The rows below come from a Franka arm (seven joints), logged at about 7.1 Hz.
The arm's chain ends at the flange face. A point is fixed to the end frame.
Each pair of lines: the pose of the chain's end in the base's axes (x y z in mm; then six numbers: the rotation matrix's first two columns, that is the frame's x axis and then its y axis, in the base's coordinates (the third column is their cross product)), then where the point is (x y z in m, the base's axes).
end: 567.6 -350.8 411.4 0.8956 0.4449 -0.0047 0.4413 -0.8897 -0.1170
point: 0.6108 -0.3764 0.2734
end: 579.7 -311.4 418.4 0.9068 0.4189 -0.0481 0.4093 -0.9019 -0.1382
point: 0.6155 -0.3380 0.2785
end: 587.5 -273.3 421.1 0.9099 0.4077 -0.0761 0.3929 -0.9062 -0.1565
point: 0.6182 -0.2996 0.2799
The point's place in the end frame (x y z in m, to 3 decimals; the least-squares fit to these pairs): 0.028 0.058 0.132
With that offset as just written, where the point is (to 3 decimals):
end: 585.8 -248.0 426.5 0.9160 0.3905 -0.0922 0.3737 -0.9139 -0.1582
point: 0.614 -0.275 0.285
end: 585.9 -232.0 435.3 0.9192 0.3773 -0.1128 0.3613 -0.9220 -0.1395
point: 0.612 -0.263 0.294
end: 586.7 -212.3 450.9 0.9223 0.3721 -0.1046 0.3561 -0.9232 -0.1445
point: 0.613 -0.243 0.310
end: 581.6 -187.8 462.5 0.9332 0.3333 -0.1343 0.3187 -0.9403 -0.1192
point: 0.604 -0.224 0.322
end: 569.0 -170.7 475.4 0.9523 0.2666 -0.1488 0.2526 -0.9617 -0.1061
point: 0.588 -0.211 0.335
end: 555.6 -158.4 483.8 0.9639 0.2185 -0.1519 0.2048 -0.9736 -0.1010
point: 0.572 -0.200 0.344
